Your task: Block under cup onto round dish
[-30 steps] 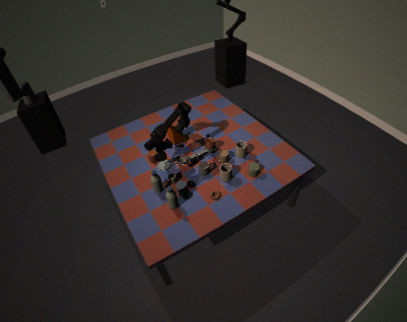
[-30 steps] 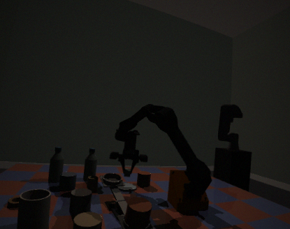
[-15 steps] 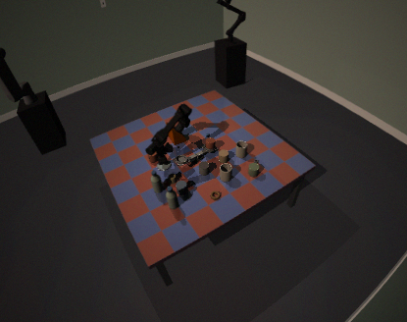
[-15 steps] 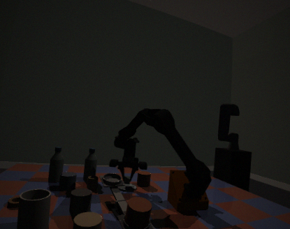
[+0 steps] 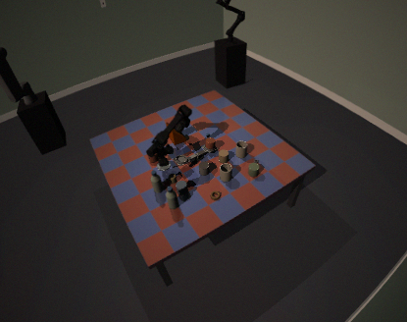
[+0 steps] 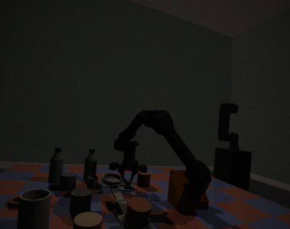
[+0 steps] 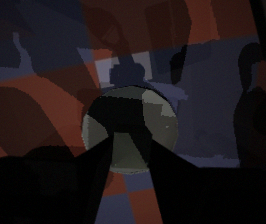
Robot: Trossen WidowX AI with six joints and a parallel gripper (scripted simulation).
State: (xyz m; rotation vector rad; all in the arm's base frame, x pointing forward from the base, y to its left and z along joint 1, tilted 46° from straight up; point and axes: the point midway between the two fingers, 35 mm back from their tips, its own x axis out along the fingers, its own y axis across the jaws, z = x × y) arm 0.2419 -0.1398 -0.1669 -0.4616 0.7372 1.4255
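Right now my gripper tip is 1 cm below the pale block. From my gripper tip the other things lie so: balance beam (24 cm to the left, 6 cm ahead, 2 cm above); round dish (1 cm below).
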